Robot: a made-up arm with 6 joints.
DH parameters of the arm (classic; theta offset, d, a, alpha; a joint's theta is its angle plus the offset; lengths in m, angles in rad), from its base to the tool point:
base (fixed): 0.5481 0 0.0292 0
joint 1: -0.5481 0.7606 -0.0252 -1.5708
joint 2: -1.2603 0 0.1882 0
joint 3: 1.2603 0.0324 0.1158 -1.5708
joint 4: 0 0.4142 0.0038 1.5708
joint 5: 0 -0.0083 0.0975 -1.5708
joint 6: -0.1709 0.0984 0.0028 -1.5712
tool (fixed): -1.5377 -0.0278 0 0
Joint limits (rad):
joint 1: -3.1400..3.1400
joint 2: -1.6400..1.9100
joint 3: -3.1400..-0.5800
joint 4: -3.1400..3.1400
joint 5: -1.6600..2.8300
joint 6: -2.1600..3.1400
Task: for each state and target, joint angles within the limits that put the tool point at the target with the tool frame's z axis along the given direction. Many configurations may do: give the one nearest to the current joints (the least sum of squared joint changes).
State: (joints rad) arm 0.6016 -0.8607 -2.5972 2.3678 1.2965 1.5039
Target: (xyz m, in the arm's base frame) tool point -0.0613 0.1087 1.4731 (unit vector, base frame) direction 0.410 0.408 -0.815
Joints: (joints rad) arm 0.3956 -0.8043 -1.9275 1.8276 1.5624 0.7348
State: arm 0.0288 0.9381 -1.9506 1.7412 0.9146 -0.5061
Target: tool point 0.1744 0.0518 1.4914 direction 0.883 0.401 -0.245
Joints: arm 0.1254 -0.0359 -2.6470 2.0844 0.7356 -0.1172
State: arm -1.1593 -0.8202 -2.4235 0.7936 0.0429 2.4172
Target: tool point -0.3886 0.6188 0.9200 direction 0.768 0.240 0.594
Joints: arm -1.0332 -1.4596 -2.6446 0.4059 -0.2144 2.2471
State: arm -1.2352 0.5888 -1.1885 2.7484 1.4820 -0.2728
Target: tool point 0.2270 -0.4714 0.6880 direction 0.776 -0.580 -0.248
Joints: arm -1.2223 0.4373 -1.0246 3.1400 2.2585 -0.8408
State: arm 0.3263 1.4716 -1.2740 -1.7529 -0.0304 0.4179
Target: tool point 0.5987 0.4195 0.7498 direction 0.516 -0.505 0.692
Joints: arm 0.4218 0.9324 -2.1030 -1.1431 0.0853 0.4814
